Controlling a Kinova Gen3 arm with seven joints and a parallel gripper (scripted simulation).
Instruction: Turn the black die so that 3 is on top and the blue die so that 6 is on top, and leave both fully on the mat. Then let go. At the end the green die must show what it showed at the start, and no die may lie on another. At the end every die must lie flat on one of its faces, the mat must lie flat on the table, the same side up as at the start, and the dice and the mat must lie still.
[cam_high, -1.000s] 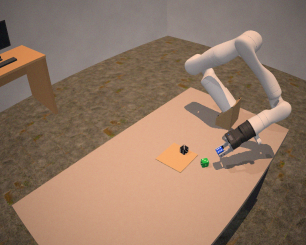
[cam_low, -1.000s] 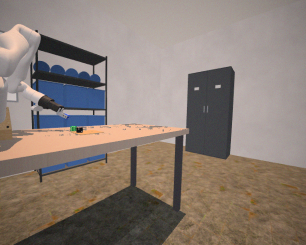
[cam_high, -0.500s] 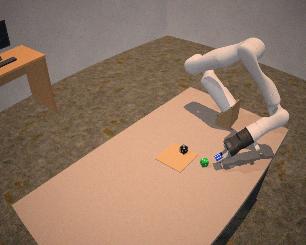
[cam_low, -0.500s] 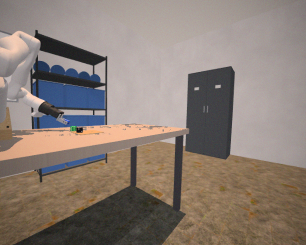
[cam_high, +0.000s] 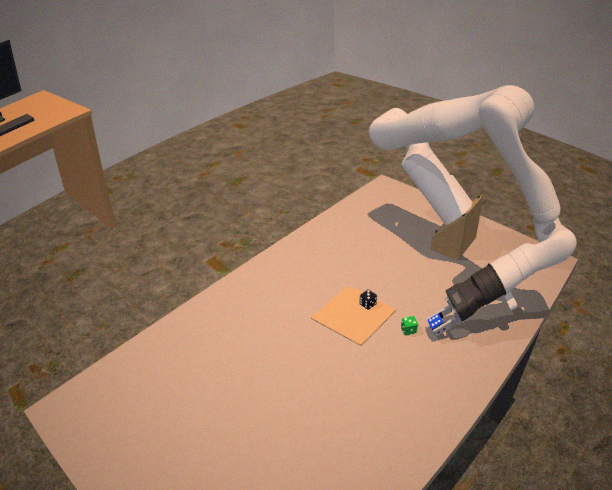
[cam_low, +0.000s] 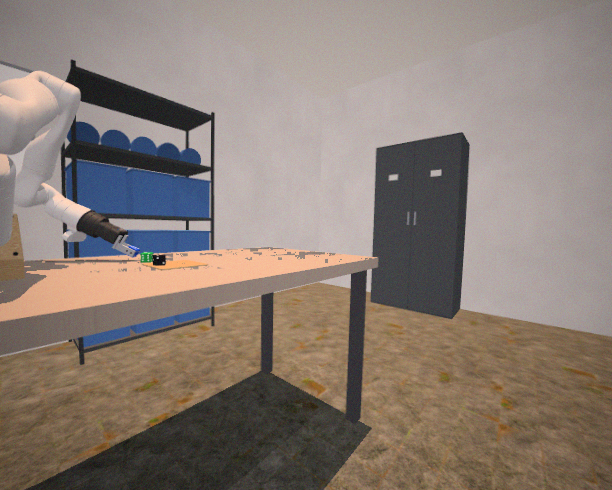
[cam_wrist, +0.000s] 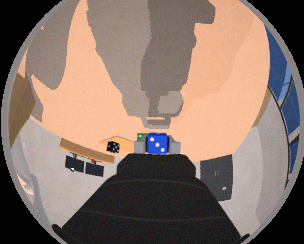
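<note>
My gripper is now right at the blue die. Also, from my hand: black die (180 mm to the right, 10 mm below, 10 mm ahead); then green die (60 mm to the right, 30 mm ahead, 20 mm below); then orange mat (190 mm to the right, 60 mm ahead, 30 mm below).
</note>
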